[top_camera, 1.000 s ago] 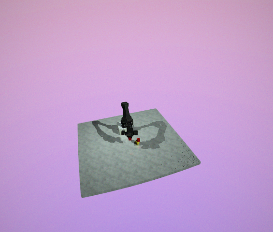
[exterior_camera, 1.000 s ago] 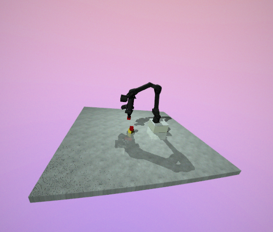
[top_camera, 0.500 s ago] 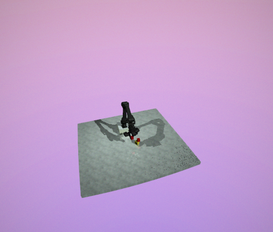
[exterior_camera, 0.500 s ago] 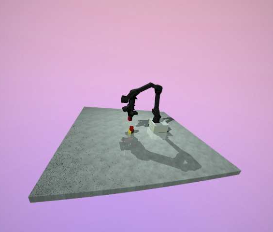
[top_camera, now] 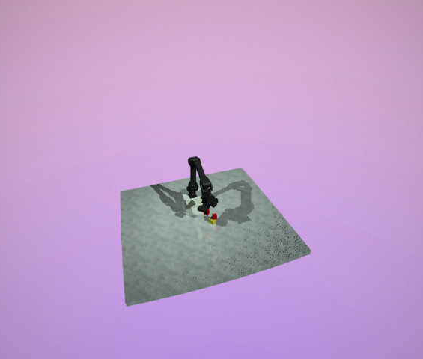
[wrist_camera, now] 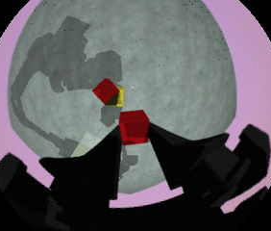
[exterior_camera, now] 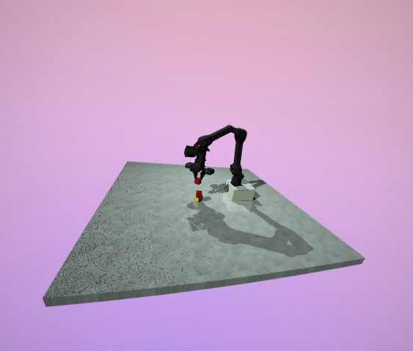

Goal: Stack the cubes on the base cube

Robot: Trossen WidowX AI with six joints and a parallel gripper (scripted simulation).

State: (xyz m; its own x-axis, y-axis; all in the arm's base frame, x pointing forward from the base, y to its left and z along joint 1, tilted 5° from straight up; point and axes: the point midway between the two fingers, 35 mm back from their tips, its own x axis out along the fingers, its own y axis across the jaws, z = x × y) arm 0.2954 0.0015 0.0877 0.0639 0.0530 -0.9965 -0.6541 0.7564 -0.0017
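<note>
Right now my gripper tip is 4 cm to the right of the yellow base cube and 10 cm above it. Also, from my gripper tip: red cube right at my gripper tip.
</note>
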